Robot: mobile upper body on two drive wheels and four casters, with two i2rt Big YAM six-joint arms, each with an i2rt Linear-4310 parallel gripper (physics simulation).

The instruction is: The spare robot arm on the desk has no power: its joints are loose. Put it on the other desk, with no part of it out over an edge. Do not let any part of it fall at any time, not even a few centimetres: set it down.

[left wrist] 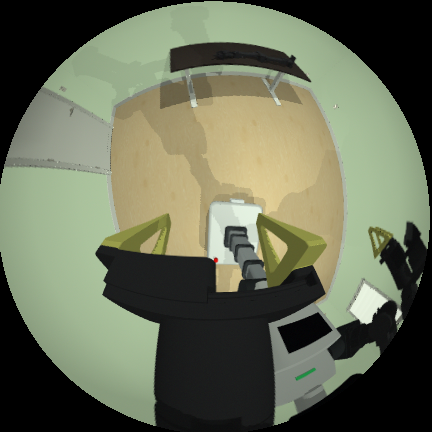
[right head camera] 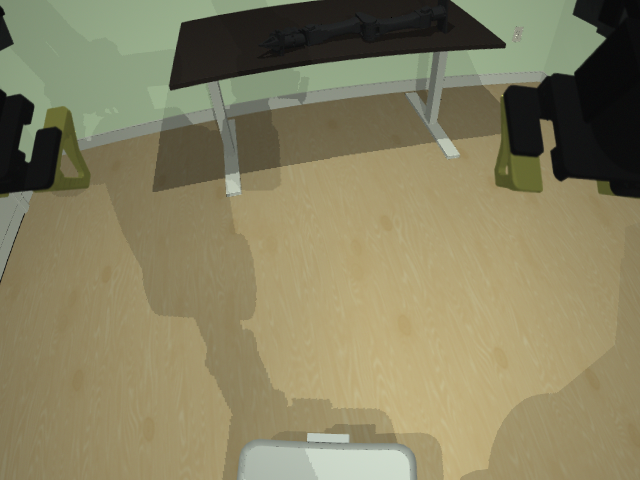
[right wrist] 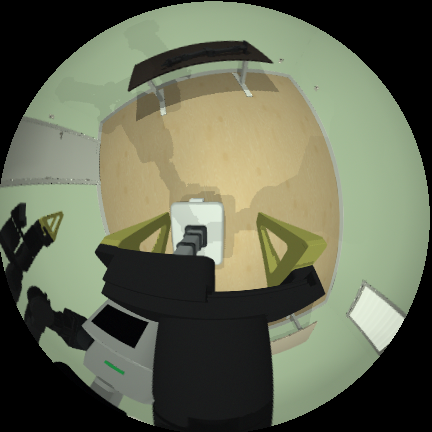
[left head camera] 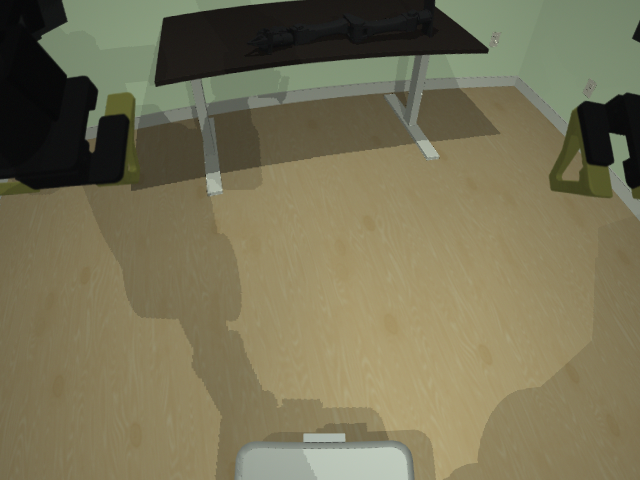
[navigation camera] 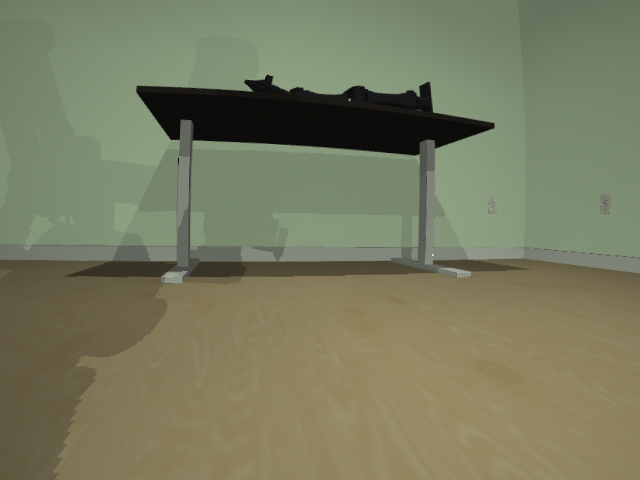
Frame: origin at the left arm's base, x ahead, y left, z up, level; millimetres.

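Seen in the pictures: left gripper, fingertip midpoint: [left wrist: 213, 217] [right head camera: 46, 185] [right wrist: 58, 213] [left head camera: 86, 180]; right gripper, fingertip midpoint: [left wrist: 371, 227] [right head camera: 550, 181] [right wrist: 213, 216] [left head camera: 593, 187].
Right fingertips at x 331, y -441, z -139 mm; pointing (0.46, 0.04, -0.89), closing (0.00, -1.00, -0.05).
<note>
A point is followed by its place in that frame.
The black spare arm [left head camera: 325, 31] [right head camera: 336, 34] [left wrist: 255, 56] [right wrist: 215, 51] [navigation camera: 382, 98] lies stretched out along the dark desk [left head camera: 201, 46] @[y 322, x 1819, z -690 mm] [right head camera: 217, 54] @[y 302, x 1765, z -690 mm] [left wrist: 182, 61] @[y 369, x 1688, z -690 mm] [right wrist: 142, 76] @[y 313, x 1682, z -690 mm] [navigation camera: 284, 121] @[y -49, x 1926, z -715 mm]. Its pointed gripper end is at the left in the head views, its upright base plate at the right. The other desk, pale-topped [right wrist: 295, 341] @[y -1692, x -1664, z -690 mm], shows partly at the lower right of the right wrist view. My left gripper [left wrist: 213, 217] @[y 5, x 335, z -141 mm] and my right gripper [right wrist: 213, 216] @[y -441, x 332, z -139 mm] are open and empty, held out in front of me, well apart from the dark desk.
My white base [left head camera: 324, 462] @[y -224, x 258, z -1150 mm] [right head camera: 326, 461] @[y -224, x 262, z -1150 mm] is at the bottom of the head views. Wooden floor [left head camera: 361, 258] @[y -408, x 1173, z -1410 mm] lies between it and the dark desk's metal legs [left head camera: 414, 93] @[y -781, x 2180, z -1148 mm] [navigation camera: 184, 206] @[y 392, x 1876, z -1112 mm]. A grey door [left wrist: 65, 132] @[y 1609, x 1084, z -525 mm] [right wrist: 55, 155] @[y 1600, x 1049, z -484 mm] is at the left. A wall stands behind the dark desk.
</note>
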